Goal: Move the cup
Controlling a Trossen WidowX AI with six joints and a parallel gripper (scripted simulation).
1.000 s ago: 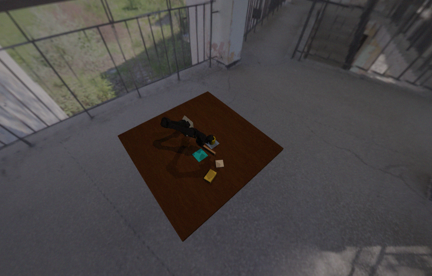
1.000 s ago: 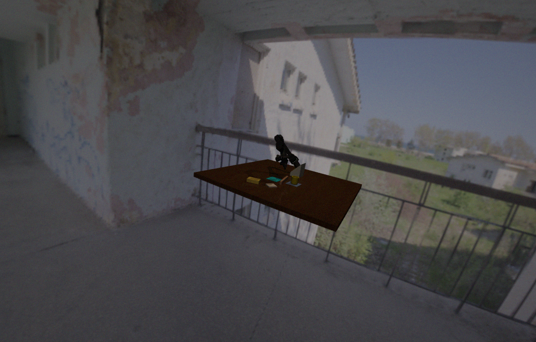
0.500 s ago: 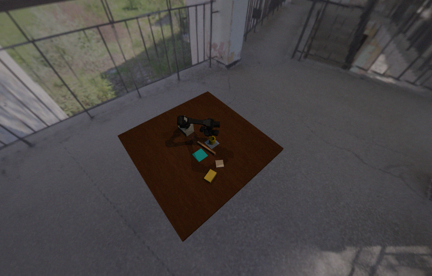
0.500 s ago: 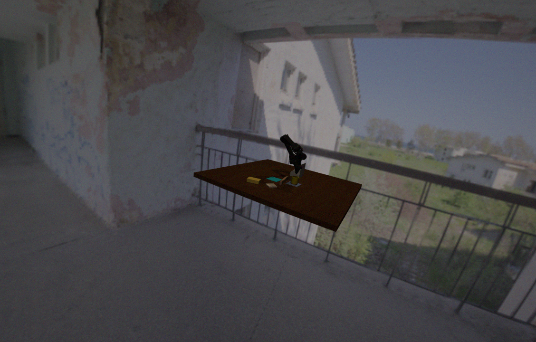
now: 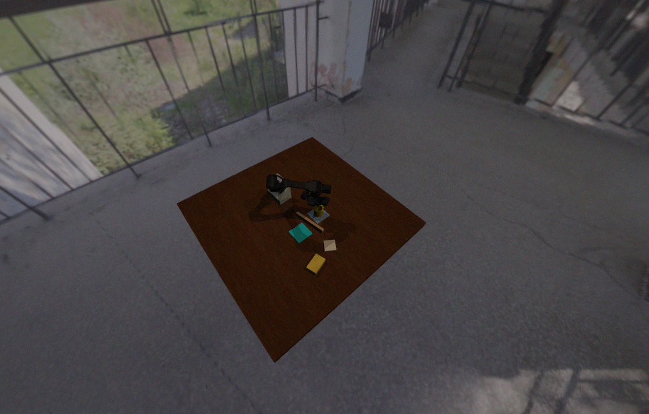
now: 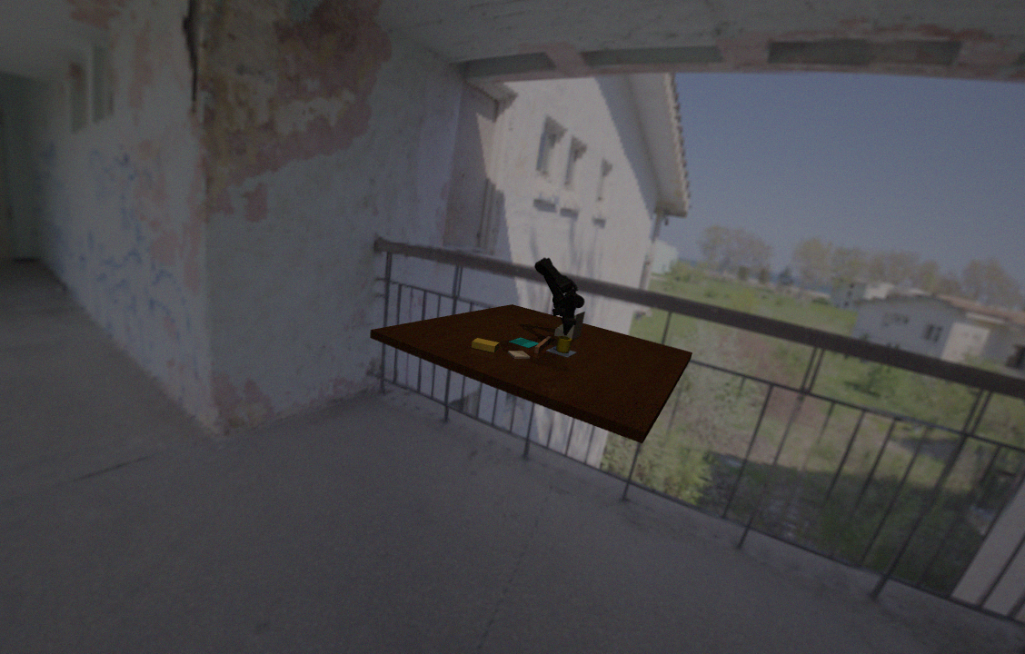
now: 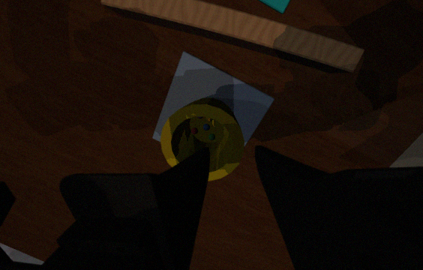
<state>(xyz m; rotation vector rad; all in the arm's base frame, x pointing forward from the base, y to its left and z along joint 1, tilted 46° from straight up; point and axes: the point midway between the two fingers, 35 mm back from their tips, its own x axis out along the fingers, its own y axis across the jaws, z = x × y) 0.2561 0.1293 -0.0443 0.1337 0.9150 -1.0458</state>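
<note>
Right now my gripper tip is 50 mm above the yellow cup, 20 mm short of it and 10 mm to the right of it. The rest, counted from my gripper tip: wooden bar: 80 mm to the right, 80 mm below, 50 mm ahead; then teal pad: 170 mm to the right, 90 mm below, 80 mm ahead.
</note>
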